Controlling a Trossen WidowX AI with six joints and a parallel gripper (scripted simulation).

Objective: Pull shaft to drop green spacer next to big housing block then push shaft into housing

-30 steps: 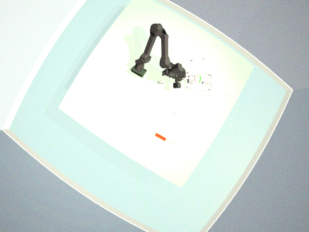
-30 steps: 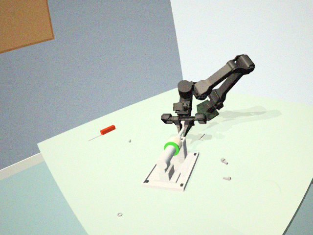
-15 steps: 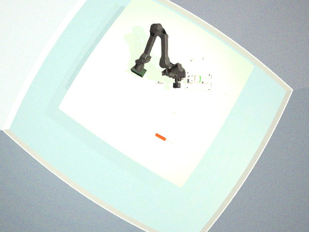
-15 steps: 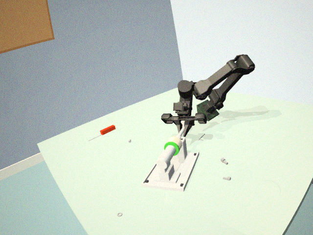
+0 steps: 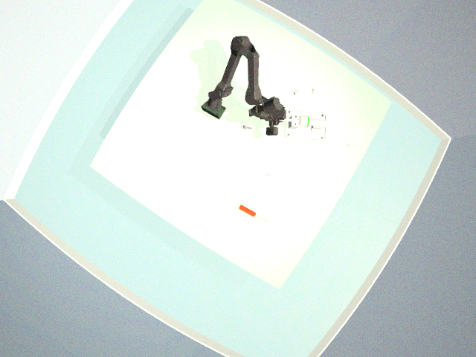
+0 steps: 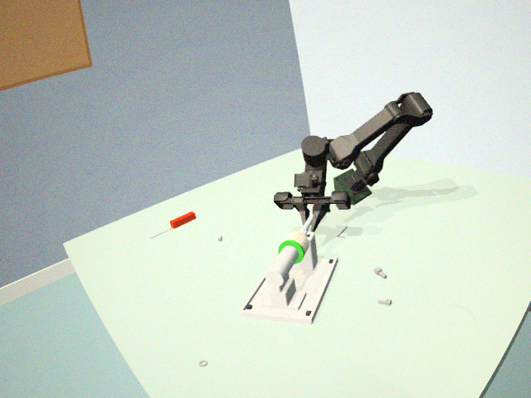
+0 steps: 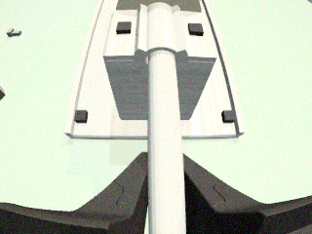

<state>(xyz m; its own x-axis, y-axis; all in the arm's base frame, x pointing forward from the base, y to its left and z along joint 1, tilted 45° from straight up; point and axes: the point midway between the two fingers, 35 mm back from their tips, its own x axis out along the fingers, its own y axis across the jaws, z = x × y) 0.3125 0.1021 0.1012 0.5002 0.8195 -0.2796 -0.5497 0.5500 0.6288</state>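
The shaft is 40 mm ahead of my gripper tip, 30 mm to the left of it and 20 mm above it. Round my gripper tip: green spacer (100 mm ahead, 70 mm to the left, 20 mm above); then cream spacer (70 mm ahead, 50 mm to the left, 20 mm above).
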